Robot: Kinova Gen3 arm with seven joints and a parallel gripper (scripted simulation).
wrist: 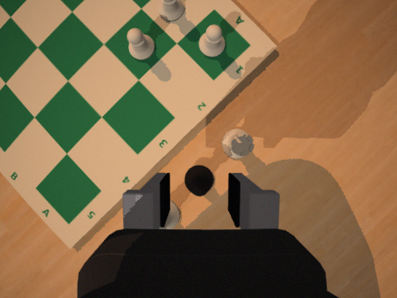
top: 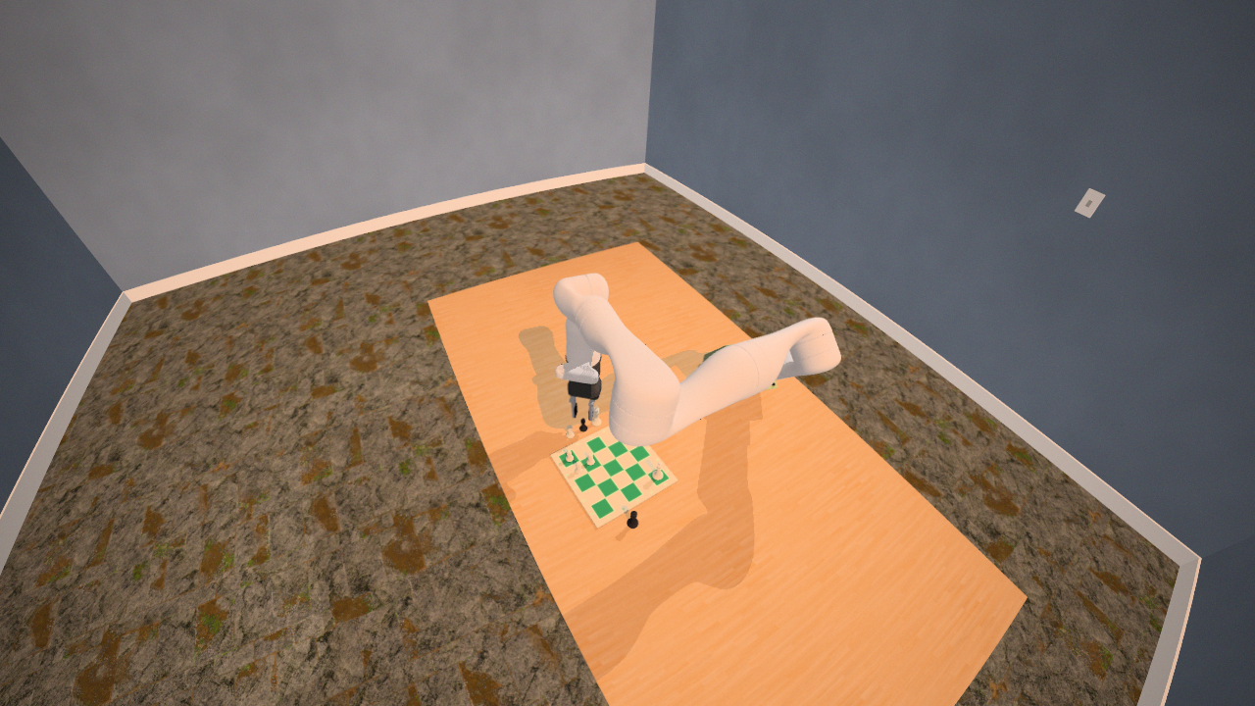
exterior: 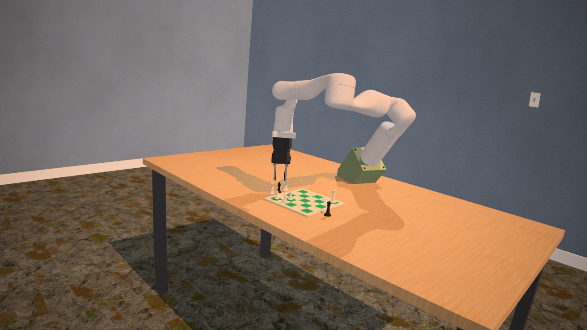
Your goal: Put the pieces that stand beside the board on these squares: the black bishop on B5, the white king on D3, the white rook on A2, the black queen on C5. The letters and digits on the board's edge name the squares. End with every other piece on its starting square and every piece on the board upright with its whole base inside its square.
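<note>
Now: hand 5 cm above the black bishop. The rest, counted from my hand: white king (4 cm behind, 1 cm to the right, 4 cm below); then chessboard (2 cm behind, 14 cm to the left, 7 cm below); then white rook (4 cm ahead, 1 cm to the left, 5 cm below).
</note>
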